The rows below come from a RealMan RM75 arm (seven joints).
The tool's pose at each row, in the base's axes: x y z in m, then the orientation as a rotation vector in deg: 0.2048 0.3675 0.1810 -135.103 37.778 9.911; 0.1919 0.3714 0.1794 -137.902 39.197 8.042; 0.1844 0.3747 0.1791 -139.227 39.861 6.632; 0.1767 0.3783 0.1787 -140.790 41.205 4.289; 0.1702 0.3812 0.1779 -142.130 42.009 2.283; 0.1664 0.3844 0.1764 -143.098 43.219 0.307; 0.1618 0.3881 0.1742 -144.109 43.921 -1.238; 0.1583 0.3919 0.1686 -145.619 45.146 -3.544; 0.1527 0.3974 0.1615 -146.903 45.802 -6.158
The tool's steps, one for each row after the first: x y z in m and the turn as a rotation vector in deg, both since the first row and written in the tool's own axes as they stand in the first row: -0.0123 0.0049 0.0031 -2.399 2.376 0.114; -0.0200 0.0067 0.0051 -3.427 3.841 0.030; -0.0280 0.0085 0.0073 -4.600 6.185 0.149; -0.0346 0.0103 0.0094 -5.584 8.073 0.014; -0.0388 0.0110 0.0124 -6.313 9.972 0.220; -0.0436 0.0122 0.0163 -7.104 11.431 0.180; -0.0466 0.0148 0.0228 -8.346 13.646 0.245; -0.0517 0.0181 0.0315 -9.264 15.838 -0.116
